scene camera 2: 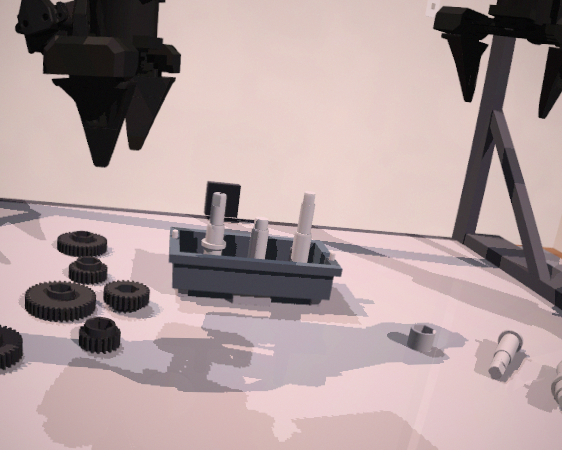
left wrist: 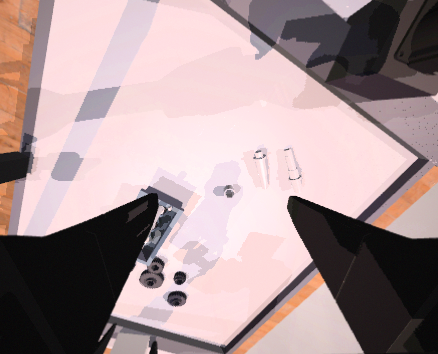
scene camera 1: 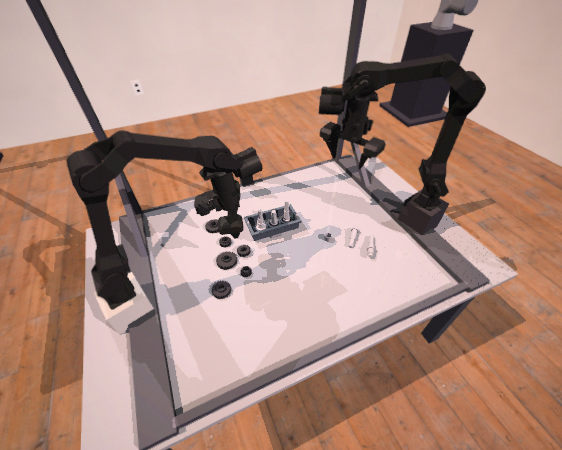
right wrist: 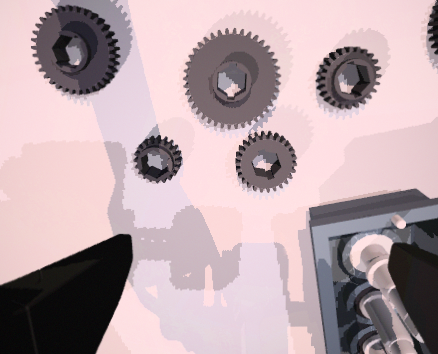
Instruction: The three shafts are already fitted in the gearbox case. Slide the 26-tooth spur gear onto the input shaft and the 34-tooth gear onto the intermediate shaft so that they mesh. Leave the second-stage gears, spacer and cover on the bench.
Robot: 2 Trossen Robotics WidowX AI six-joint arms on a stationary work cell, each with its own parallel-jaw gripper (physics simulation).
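Frame: origin at the left arm's base, x ahead, y left, z up, level; millimetres.
Where they show: left gripper, fingertip midpoint: (scene camera 2: 503, 109) (left wrist: 224, 200) (scene camera 1: 346, 163); right gripper, fingertip midpoint: (scene camera 2: 119, 157) (left wrist: 135, 333) (right wrist: 259, 251); left arm's base at its link origin: (left wrist: 433, 35) (scene camera 1: 426, 201); right arm's base at its link origin: (scene camera 1: 119, 294).
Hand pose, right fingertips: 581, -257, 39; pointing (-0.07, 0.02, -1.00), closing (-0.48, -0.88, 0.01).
Things, the pixels of their centre, and the offset from my right fingertips, as dx, dy, dz.
- blue-grey gearbox case at the middle of its body: (right wrist: 375, 298) (scene camera 2: 250, 265) (left wrist: 148, 225) (scene camera 1: 272, 223) -158, -40, -118
- wide gear at the middle of its body: (right wrist: 231, 80) (scene camera 2: 60, 297) (scene camera 1: 226, 259) (left wrist: 151, 280) +45, -13, -137
- flat medium gear at the middle of its body: (right wrist: 264, 160) (scene camera 2: 126, 297) (left wrist: 156, 264) (scene camera 1: 243, 251) -18, -9, -137
- hubbed medium gear at the middle of its body: (right wrist: 349, 78) (scene camera 2: 88, 269) (scene camera 1: 225, 241) +9, -85, -137
- grey ring-shaped spacer at the middle of its body: (scene camera 2: 421, 337) (left wrist: 229, 191) (scene camera 1: 328, 237) -281, +115, -137
The blue-grey gearbox case (scene camera 1: 275, 232) (scene camera 2: 250, 281) (right wrist: 323, 280) holds three upright pale shafts, with no gear visible on them. Several dark gears lie flat on the bench at its left in scene camera 2. They include a wide gear (scene camera 2: 60, 312) (right wrist: 200, 82), a flat medium gear (scene camera 2: 126, 301) (right wrist: 246, 162) and a hubbed medium gear (scene camera 2: 88, 274) (right wrist: 324, 80). Tooth counts are unclear. My right gripper (scene camera 1: 218, 224) (scene camera 2: 118, 157) (right wrist: 259, 251) is open and empty, above the bench between gears and case. My left gripper (scene camera 1: 346, 159) (scene camera 2: 505, 109) (left wrist: 224, 200) is open and empty, high above the bench.
A grey ring-shaped spacer (scene camera 1: 328, 237) (scene camera 2: 421, 341) stands at the case's right in scene camera 1. Two loose pale shafted parts lie farther right. The upright shafts rise above the case rim. Dark frame posts stand at the bench sides. A cover is not identifiable.
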